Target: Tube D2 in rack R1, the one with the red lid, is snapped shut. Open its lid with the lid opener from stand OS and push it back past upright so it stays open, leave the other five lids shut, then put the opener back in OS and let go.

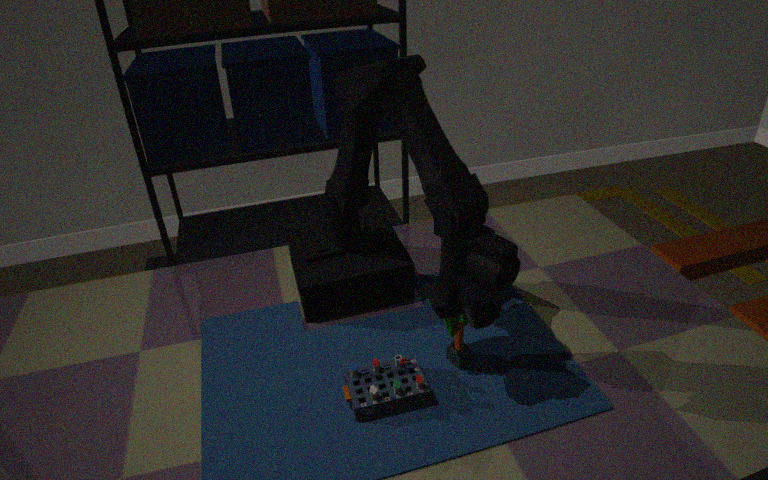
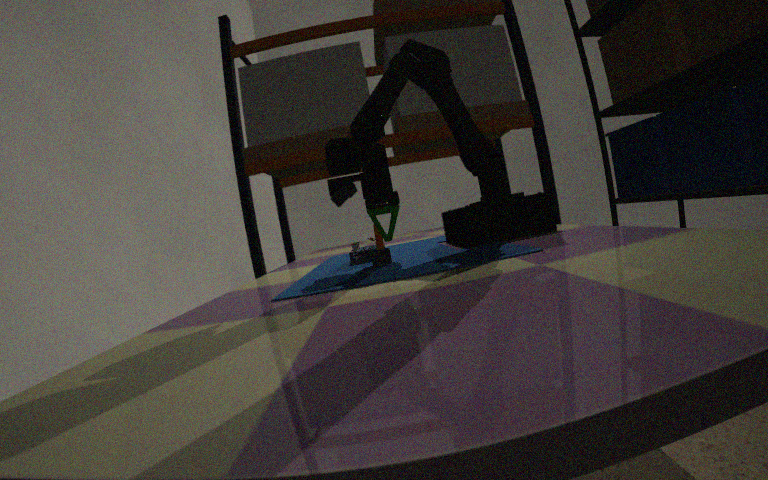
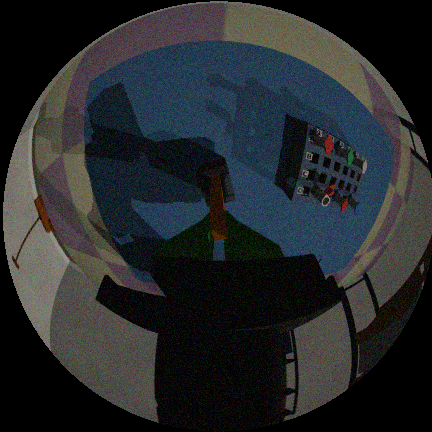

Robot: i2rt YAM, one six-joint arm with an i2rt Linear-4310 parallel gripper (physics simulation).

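Frame: origin at the arm's base, x right, y ahead, z up, level; centimetres.
Where they show: gripper, between the fingertips: (image 1: 453, 334) (image 2: 388, 241) (image 3: 218, 216); arm's base, origin of its link: (image 1: 346, 243) (image 2: 494, 202).
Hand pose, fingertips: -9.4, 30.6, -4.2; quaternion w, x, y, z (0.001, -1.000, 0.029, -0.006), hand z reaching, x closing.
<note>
Things, the pixels of their top centre, and the offset from my fingertips, as dx, dy, dz. Level surfaces: height alone.
- orange lid opener, centre of its top: (image 3: 216, 228) (image 1: 460, 323) (image 2: 375, 223) +0.0, +2.1, +4.2
- Dark rack R1, centre of its top: (image 3: 354, 186) (image 1: 383, 369) (image 2: 366, 237) +14.9, +3.8, +1.1
- blue mat, height of its surface: dz -4.6
My gripper (image 1: 456, 324) (image 2: 386, 235) (image 3: 218, 216) has green fingers and is shut on the orange lid opener (image 1: 459, 339) (image 2: 379, 237) (image 3: 217, 202). The opener is about upright, its lower end at the top of the small dark stand OS (image 1: 456, 357) (image 2: 384, 258) (image 3: 229, 188); how deep it sits is hard to tell. Dark rack R1 (image 1: 396, 409) (image 3: 292, 157) stands apart from the stand. In it, tube D2 shows its round white mouth (image 1: 398, 358) (image 3: 326, 200), with its red lid (image 1: 403, 361) (image 3: 330, 190) swung back beside it. The other lids, red, green, white, red and blue, look shut.
The rack and stand are on a blue mat (image 1: 271, 396) (image 2: 416, 251) (image 3: 175, 65). The black arm base (image 1: 356, 288) (image 2: 498, 220) is at the mat's back edge. A shelf unit with blue bins (image 1: 266, 96) stands behind the arm. Dark arm shadows cross the mat around the stand.
</note>
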